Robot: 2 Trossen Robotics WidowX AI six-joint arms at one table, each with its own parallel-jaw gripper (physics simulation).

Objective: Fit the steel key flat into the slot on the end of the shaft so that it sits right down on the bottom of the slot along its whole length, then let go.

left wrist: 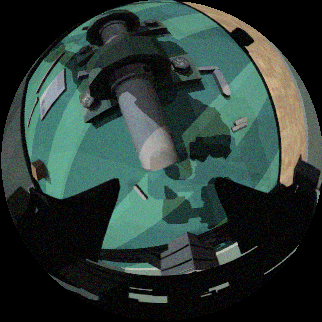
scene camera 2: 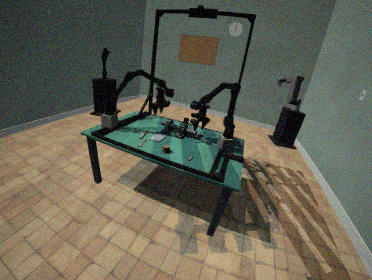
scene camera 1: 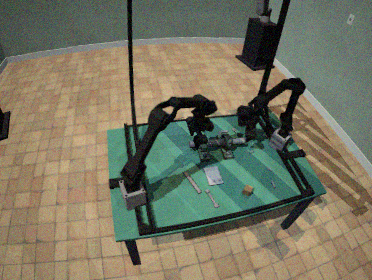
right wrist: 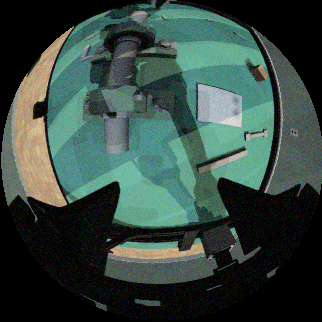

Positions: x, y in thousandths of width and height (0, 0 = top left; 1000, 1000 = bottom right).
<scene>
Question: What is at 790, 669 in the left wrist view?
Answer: My left gripper.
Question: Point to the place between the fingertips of my right gripper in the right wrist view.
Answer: At 530, 576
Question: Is my left gripper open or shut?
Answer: Open.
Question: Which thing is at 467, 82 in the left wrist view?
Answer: A clamp block.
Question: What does my left gripper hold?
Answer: Nothing.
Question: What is my right gripper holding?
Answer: Nothing.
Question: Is my right gripper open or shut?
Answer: Open.
</scene>
